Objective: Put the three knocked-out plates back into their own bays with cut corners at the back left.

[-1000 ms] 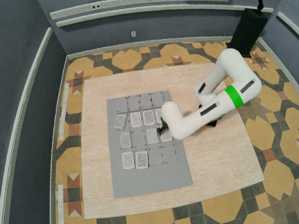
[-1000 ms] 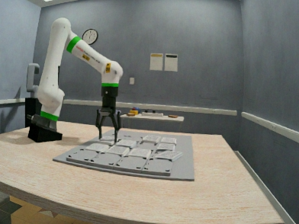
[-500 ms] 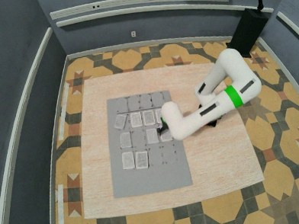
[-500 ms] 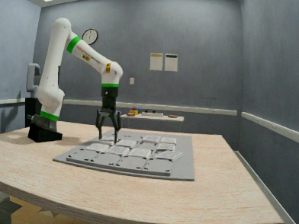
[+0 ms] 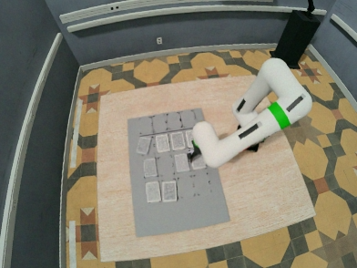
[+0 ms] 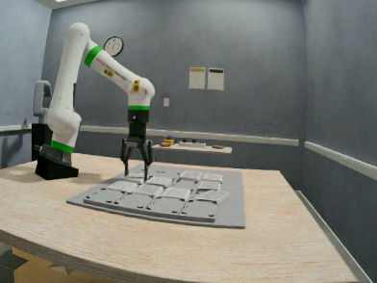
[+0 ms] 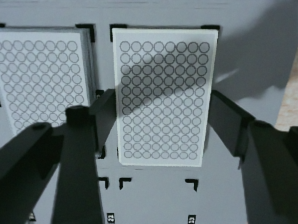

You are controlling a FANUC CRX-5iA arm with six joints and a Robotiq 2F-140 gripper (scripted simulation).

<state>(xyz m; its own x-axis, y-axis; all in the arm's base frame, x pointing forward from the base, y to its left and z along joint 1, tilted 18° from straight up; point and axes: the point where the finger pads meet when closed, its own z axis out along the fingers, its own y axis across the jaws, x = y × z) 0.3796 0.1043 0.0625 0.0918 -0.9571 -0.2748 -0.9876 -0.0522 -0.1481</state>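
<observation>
My gripper is now 2 cm above the plate.
</observation>
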